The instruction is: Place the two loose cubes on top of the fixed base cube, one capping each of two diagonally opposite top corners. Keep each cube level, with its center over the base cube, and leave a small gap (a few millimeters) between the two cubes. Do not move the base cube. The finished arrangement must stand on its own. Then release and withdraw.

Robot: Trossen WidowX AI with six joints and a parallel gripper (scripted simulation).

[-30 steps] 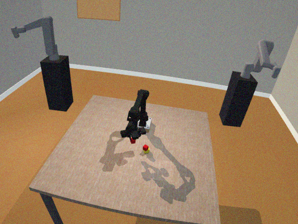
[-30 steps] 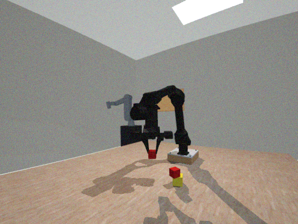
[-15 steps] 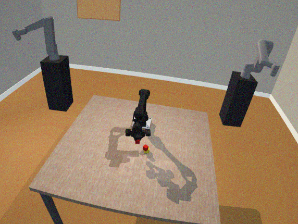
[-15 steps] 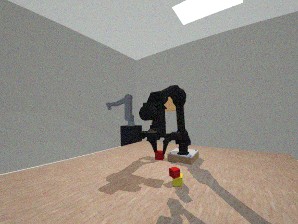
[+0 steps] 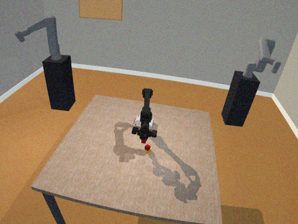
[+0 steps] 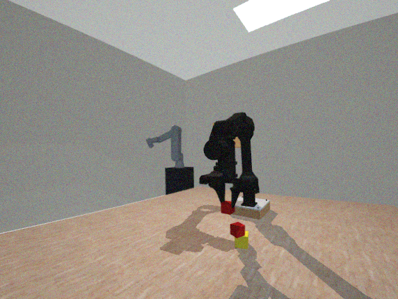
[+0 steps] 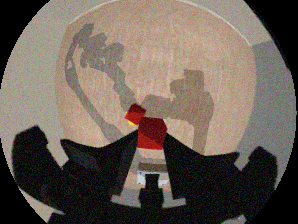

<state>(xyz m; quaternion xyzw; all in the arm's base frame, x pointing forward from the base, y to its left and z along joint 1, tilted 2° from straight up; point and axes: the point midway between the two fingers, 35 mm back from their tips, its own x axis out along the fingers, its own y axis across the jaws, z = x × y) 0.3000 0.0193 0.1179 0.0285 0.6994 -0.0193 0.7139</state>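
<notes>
Right now the yellow base cube is 10 cm below my gripper tip, 4 cm to the left of it and 1 cm behind it.
</notes>
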